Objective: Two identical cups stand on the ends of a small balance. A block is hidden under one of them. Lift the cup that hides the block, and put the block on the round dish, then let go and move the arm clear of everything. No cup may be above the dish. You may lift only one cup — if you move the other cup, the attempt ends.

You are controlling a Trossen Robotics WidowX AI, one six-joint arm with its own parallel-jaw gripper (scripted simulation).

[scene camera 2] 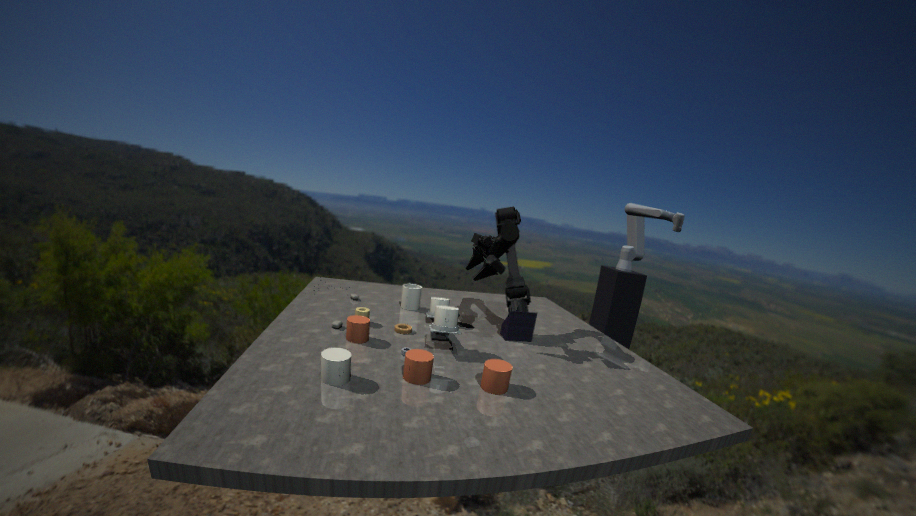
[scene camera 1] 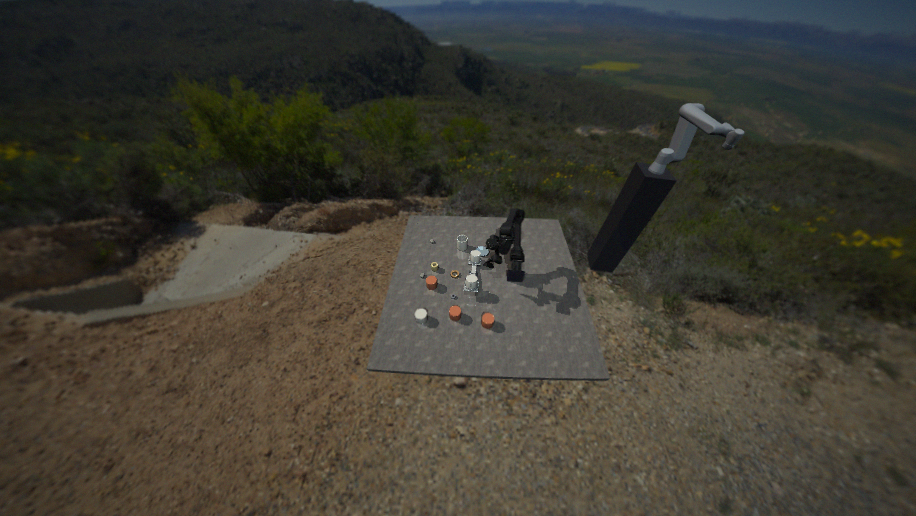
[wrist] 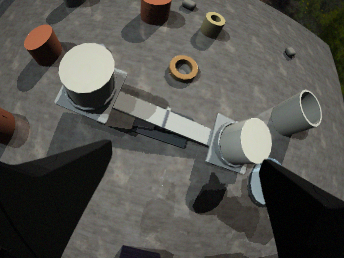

Labels:
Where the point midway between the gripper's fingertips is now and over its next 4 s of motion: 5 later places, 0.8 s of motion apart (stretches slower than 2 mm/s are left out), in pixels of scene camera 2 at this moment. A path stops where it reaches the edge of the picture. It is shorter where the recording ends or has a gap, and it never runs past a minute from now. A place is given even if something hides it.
My gripper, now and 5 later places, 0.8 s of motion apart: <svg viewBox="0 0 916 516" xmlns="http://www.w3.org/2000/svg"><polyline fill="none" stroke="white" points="470,274 452,282 442,290 440,298 438,308 439,308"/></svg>

